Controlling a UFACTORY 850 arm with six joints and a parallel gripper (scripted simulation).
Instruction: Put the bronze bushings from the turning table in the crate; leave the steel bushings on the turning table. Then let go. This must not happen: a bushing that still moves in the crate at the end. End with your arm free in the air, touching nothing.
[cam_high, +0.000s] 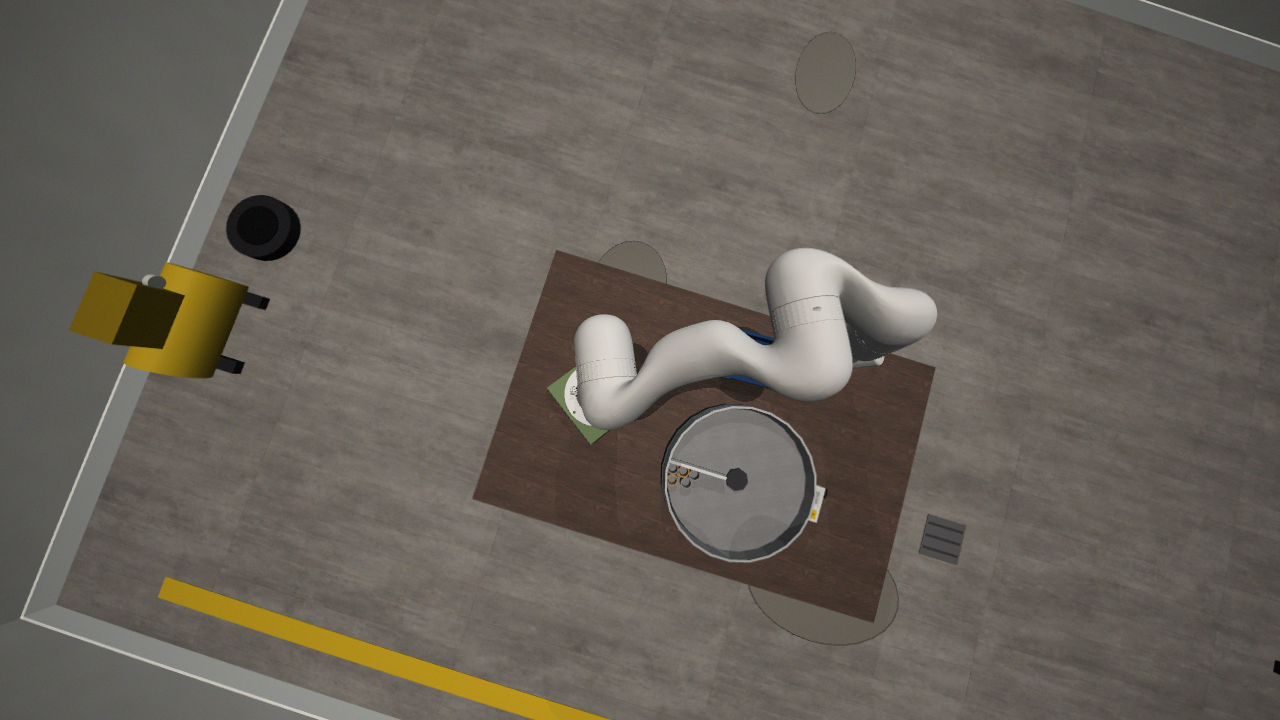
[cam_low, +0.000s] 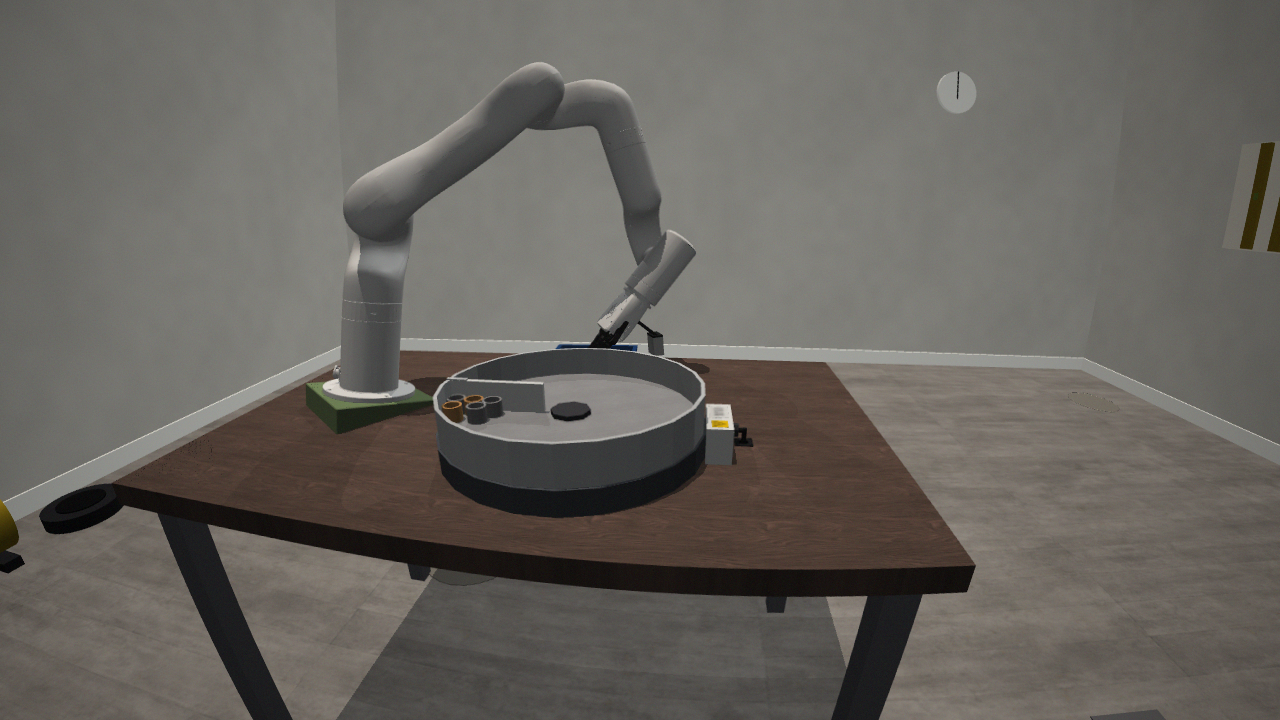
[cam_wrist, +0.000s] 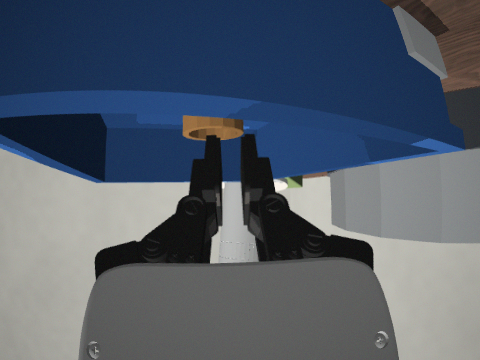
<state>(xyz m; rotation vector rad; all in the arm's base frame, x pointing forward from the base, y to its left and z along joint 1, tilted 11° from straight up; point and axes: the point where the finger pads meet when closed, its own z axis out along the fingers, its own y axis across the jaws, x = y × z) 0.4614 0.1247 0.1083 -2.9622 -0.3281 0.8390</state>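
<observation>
My gripper is now 10 mm to the right of the blue crate and 30 mm above it. Round my hand: grey turning table: 40 mm behind, 340 mm to the right.
</observation>
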